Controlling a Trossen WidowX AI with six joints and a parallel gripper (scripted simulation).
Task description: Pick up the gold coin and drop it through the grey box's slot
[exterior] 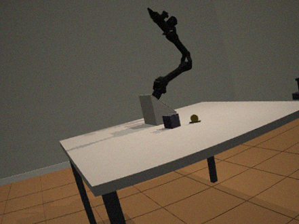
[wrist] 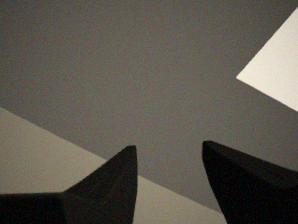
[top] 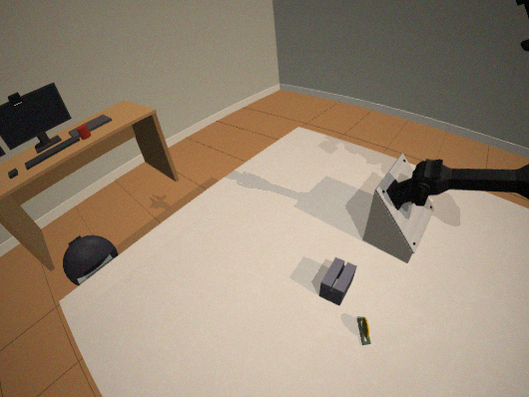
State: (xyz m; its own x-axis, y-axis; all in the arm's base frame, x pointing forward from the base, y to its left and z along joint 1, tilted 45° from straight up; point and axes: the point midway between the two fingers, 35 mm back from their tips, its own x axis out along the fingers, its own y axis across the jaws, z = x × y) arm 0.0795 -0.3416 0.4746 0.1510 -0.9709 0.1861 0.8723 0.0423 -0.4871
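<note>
The thin gold coin lies 240 mm ahead of my gripper tip, 30 mm to the left of it and 750 mm below it.
</note>
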